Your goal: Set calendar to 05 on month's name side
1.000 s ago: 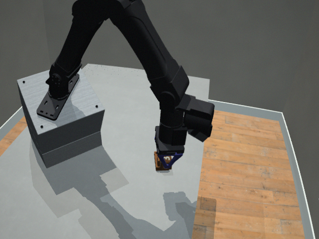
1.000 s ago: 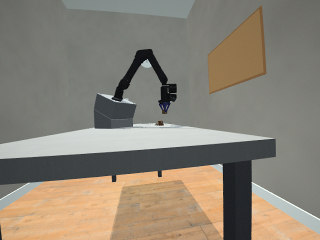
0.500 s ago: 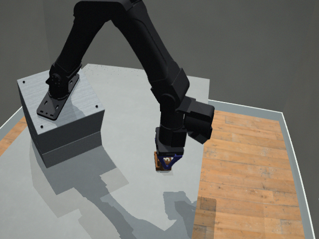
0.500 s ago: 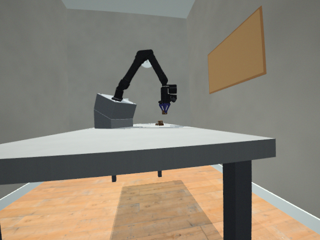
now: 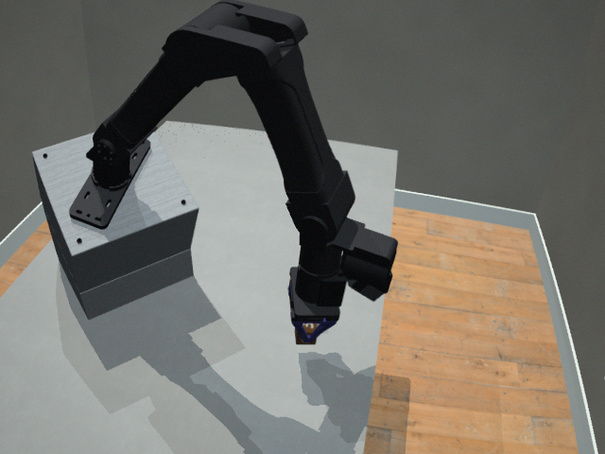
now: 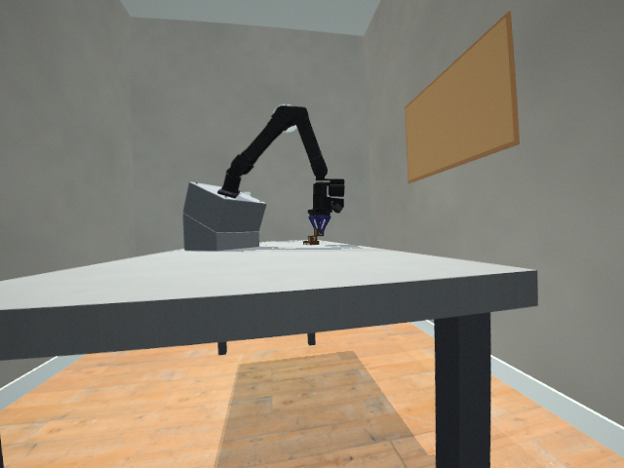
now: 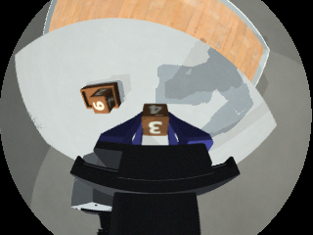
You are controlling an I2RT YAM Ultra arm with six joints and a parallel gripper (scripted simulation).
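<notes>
Right now my hand is 110 mm to the right of the brown tray, 50 mm above it and 10 mm past it. Also, from my hand: brown wooden cube: right at my hand.
</notes>
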